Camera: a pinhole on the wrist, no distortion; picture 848 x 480 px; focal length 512.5 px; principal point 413.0 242.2 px. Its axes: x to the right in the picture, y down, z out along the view. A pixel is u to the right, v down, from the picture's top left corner.
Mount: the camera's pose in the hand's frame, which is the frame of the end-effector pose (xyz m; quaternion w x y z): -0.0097 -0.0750 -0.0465 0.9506 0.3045 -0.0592 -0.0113
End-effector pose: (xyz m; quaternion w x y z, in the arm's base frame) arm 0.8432 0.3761 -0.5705 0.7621 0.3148 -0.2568 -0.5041
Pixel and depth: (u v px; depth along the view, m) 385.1 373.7 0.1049
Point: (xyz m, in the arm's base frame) 0.7265 0.3574 -0.6207
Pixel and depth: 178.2 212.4 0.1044
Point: 0.7140 0.3940 -0.6576
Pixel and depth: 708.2 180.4 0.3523
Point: 0.5338 0.0891 -0.6420
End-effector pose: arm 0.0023 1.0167 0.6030 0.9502 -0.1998 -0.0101 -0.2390
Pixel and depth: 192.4 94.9 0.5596
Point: -0.4894 0.8526 1.0239
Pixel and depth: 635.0 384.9 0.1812
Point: -0.0122 0.9336 0.7883
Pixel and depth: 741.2 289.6 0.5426
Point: 0.1077 0.7750 1.1926
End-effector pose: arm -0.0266 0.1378 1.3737 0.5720 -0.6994 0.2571 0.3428
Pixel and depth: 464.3 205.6 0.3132
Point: 0.1345 0.3883 1.5362
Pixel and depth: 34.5 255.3 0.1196
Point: -0.0025 0.2048 1.5406
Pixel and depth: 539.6 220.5 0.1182
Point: 0.0796 0.2177 1.4572
